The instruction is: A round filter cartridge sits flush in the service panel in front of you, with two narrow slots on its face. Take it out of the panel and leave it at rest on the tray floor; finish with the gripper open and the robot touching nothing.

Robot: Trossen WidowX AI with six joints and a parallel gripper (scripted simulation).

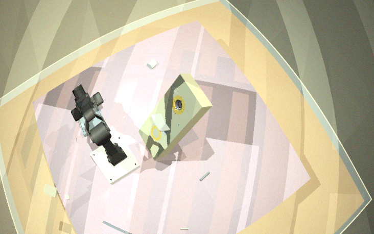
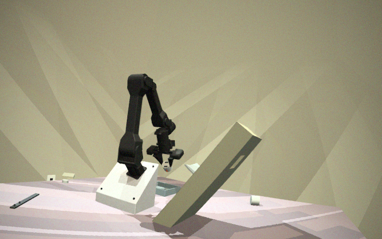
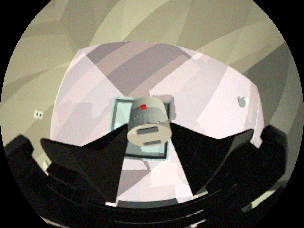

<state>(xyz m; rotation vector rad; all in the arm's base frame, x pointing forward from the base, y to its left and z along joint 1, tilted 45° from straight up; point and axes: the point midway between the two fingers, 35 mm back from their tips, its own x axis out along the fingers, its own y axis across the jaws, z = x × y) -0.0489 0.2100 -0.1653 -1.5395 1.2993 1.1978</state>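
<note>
The white round cartridge lies right at my gripper tip. Also, from my gripper tip: blue tray 130 mm below, 20 mm behind; cream block 450 mm behind, 280 mm to the right, 130 mm below; pale green panel 360 mm ahead, 280 mm to the right, 40 mm above.
</note>
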